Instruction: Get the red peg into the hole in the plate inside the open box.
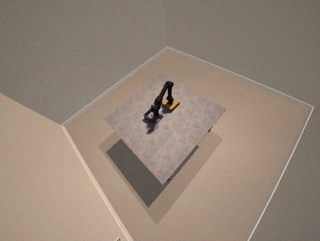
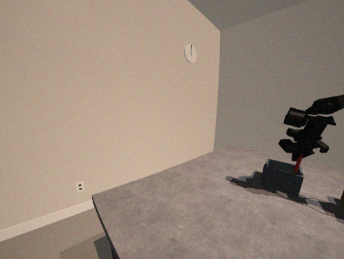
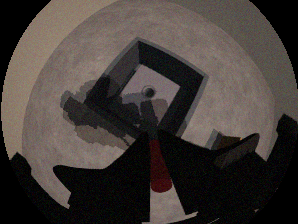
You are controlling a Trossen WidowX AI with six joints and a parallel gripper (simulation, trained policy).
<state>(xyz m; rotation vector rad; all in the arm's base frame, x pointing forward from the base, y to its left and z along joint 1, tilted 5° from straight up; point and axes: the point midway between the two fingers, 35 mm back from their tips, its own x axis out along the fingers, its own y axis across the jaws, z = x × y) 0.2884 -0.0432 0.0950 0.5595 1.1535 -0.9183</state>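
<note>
Right now the red peg is 1 cm behind my gripper tip and 2 cm to the left of it. Also, from my gripper tip: light plate (3 cm ahead, 6 cm to the right, 11 cm below); dark box (3 cm ahead, 6 cm to the right, 13 cm below).
</note>
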